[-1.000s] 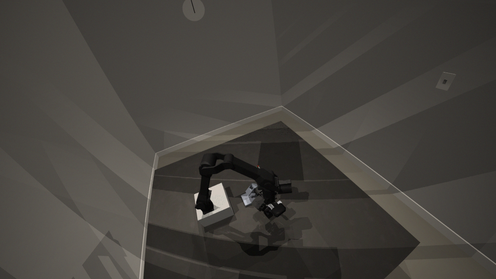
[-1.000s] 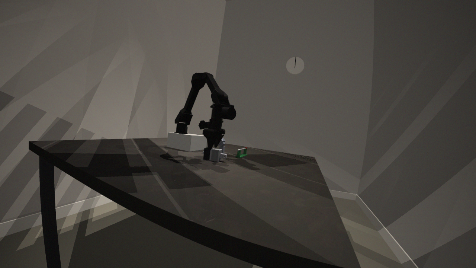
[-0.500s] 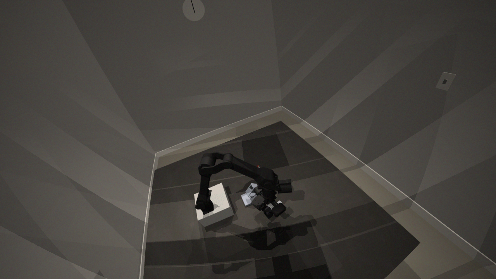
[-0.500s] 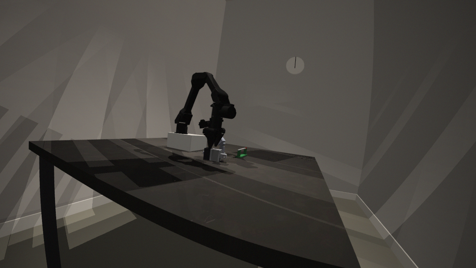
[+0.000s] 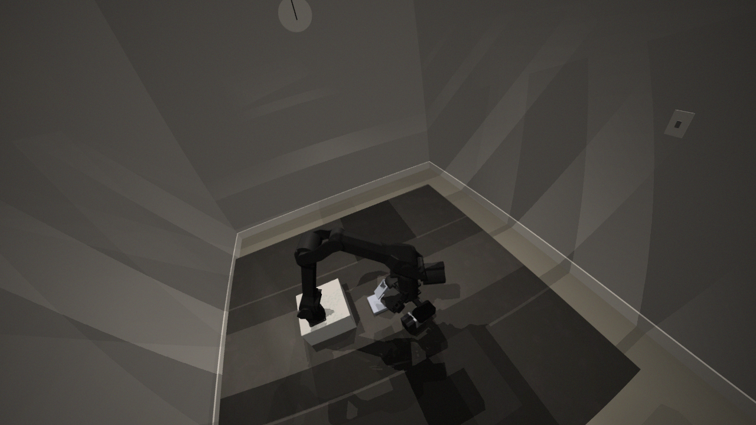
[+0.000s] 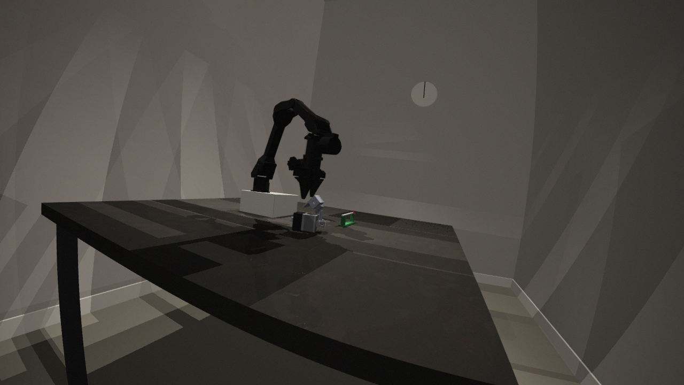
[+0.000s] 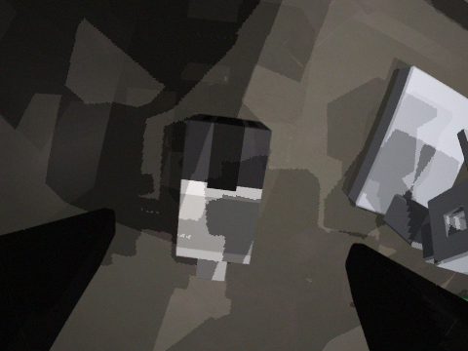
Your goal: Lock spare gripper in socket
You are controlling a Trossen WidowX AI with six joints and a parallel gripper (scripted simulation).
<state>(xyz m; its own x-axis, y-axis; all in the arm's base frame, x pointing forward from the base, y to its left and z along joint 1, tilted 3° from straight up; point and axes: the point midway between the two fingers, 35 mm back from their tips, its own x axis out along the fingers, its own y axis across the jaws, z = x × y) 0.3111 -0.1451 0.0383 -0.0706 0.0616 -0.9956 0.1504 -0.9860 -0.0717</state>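
My gripper tip is 80 mm above the spare gripper and 20 mm short of it. Round my gripper tip: green cradle 250 mm to the left, 90 mm below, 80 mm ahead; grey mount 140 mm to the left, 60 mm below, 40 mm behind.
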